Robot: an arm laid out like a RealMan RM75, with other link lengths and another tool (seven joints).
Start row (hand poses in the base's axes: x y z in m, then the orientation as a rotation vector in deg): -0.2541, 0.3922, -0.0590, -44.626, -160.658, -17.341
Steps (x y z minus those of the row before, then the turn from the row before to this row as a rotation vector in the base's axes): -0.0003, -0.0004, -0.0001, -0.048, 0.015, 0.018; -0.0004, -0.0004, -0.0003, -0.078, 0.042, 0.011; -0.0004, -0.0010, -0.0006, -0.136, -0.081, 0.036; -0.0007, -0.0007, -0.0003, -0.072, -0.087, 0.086; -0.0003, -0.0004, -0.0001, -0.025, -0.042, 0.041; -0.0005, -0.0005, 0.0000, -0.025, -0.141, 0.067; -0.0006, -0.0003, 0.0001, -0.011, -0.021, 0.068; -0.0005, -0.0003, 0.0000, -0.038, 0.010, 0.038; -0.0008, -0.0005, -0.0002, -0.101, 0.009, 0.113; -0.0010, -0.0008, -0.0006, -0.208, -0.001, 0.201; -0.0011, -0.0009, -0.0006, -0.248, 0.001, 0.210; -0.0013, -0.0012, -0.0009, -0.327, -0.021, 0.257; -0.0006, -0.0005, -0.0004, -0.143, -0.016, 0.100; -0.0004, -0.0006, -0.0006, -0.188, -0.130, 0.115; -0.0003, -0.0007, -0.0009, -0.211, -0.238, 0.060; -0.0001, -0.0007, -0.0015, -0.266, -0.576, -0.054; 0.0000, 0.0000, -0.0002, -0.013, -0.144, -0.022; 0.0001, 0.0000, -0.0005, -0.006, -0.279, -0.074; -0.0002, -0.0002, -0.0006, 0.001, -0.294, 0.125; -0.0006, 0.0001, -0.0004, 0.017, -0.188, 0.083
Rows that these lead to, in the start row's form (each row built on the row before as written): -0.2544, 0.3918, -0.0591, -44.610, -160.667, -17.265; -0.2548, 0.3914, -0.0594, -44.609, -160.660, -17.136; -0.2552, 0.3904, -0.0600, -44.593, -160.796, -16.981; -0.2559, 0.3897, -0.0603, -44.492, -160.930, -16.908; -0.2562, 0.3893, -0.0604, -44.442, -160.991, -16.886; -0.2567, 0.3888, -0.0604, -44.361, -161.152, -16.907; -0.2573, 0.3885, -0.0603, -44.268, -161.196, -16.891; -0.2578, 0.3882, -0.0603, -44.221, -161.212, -16.828; -0.2586, 0.3877, -0.0605, -44.080, -161.274, -16.666; -0.2596, 0.3869, -0.0611, -43.837, -161.410, -16.346; -0.2607, 0.3860, -0.0617, -43.589, -161.560, -15.967; -0.2620, 0.3848, -0.0626, -43.291, -161.771, -15.481; -0.2626, 0.3843, -0.0630, -43.179, -161.865, -15.273; -0.2630, 0.3837, -0.0636, -43.063, -162.086, -15.051; -0.2633, 0.3830, -0.0645, -43.039, -162.399, -14.854; -0.2634, 0.3823, -0.0660, -43.216, -163.013, -14.748; -0.2634, 0.3823, -0.0662, -43.262, -163.146, -14.798; -0.2633, 0.3823, -0.0667, -43.393, -163.387, -14.926; -0.2635, 0.3821, -0.0673, -43.236, -163.700, -15.043; -0.2641, 0.3822, -0.0677, -43.128, -163.895, -15.141
